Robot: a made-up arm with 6 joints.
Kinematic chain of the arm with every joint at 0, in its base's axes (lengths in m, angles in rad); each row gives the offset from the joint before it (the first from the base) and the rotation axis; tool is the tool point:
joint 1: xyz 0 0 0.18 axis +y
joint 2: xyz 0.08 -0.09 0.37 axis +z
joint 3: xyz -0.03 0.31 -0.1 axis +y
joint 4: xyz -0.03 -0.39 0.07 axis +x
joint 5: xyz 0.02 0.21 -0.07 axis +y
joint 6: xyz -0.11 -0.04 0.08 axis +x
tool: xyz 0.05 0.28 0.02
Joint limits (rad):
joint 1: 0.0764..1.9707
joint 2: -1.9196..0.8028
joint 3: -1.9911..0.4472
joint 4: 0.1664..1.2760
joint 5: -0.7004..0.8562
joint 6: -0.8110..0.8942
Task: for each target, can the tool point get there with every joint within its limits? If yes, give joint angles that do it. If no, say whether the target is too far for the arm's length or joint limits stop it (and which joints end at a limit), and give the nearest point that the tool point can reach.
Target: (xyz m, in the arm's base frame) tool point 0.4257 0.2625 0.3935
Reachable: yes | joints 0.5396 -0.9447 -0.5294 0.3672 0.2044 -0.2971
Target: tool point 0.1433 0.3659 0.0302
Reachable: yes | joints 1.5045 -1.1397 -1.6247 0.6587 -0.4398 0.0927
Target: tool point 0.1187 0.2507 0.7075
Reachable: yes | joints 0.5678 -0.4173 -0.8324 1.1231 -0.5522 -0.3783
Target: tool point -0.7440 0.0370 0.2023
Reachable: no: joint limits stop it (at a limit: joint 1, joint 4) | nearest point -0.4263 -0.0107 0.2971 | short by 0.335 m
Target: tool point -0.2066 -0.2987 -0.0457
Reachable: no: joint limits stop it (at a limit: joint 1, joint 3, joint 5, joint 6) | nearest point -0.1897 -0.2917 0.0575 | short by 0.105 m
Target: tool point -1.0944 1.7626 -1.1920
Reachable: no: too far | nearest point -0.0291 0.3508 -0.1814 | short by 2.037 m
